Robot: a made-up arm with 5 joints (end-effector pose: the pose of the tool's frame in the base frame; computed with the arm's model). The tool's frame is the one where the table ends.
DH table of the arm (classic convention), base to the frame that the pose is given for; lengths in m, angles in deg. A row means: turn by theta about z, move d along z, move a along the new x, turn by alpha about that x. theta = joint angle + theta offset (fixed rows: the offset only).
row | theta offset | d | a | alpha
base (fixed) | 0 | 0 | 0.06 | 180
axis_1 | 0 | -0.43 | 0.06 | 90
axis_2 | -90 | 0 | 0.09 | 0
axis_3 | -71.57 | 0 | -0.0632 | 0
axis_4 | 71.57 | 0.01 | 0.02 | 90
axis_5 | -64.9 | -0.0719 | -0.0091 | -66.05
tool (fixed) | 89.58 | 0.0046 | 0 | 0
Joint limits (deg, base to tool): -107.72..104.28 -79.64..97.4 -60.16..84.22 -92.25..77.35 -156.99..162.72
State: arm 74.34 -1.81 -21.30 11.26 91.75
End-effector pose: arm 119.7 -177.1 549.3 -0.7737 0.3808 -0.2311 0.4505
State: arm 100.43 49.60 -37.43 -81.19 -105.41
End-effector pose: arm 34.6 -178.7 532.2 -0.0418 -0.8125 -0.2482 0.5258
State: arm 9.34 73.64 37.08 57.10 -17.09
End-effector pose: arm 105.4 12.4 369.2 0.0809 0.9450 0.0429 0.3141
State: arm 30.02 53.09 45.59 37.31 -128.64
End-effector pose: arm 124.4 -32.8 359.1 0.2634 0.4612 -0.8372 0.1307
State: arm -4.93 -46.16 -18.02 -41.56 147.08
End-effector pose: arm 66.0 2.1 601.1 -0.7504 -0.0969 -0.6515 0.0547
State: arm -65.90 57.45 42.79 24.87 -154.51
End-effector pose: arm 93.9 78.2 351.7 0.0213 0.4082 -0.5862 0.6995
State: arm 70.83 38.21 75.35 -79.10 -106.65
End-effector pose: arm 115.3 -137.3 438.5 0.5058 -0.2720 -0.6983 0.4273
